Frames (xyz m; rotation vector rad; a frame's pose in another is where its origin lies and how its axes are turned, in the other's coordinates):
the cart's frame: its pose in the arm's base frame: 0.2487 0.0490 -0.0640 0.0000 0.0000 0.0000
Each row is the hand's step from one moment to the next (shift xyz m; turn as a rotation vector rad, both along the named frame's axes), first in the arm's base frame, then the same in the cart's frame.
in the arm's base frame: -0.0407 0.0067 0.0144 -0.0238 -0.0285 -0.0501
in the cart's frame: -0.0407 0.0067 0.0144 -0.0238 -0.0285 -0.0501
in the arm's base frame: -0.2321 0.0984 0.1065 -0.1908 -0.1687 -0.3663
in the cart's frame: -0.2321 0.0984 0.1065 -0.1908 -0.1687 -0.3663
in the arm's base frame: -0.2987 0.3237 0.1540 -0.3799 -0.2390 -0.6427
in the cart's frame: -0.2987 0.3237 0.1540 -0.3799 -0.2390 -0.6427
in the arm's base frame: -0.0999 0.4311 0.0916 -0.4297 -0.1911 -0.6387
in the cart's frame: -0.0999 0.4311 0.0916 -0.4297 -0.1911 -0.6387
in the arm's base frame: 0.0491 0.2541 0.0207 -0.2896 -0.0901 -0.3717
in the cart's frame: 0.0491 0.2541 0.0207 -0.2896 -0.0901 -0.3717
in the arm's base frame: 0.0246 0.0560 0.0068 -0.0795 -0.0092 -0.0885
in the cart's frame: 0.0246 0.0560 0.0068 -0.0795 -0.0092 -0.0885
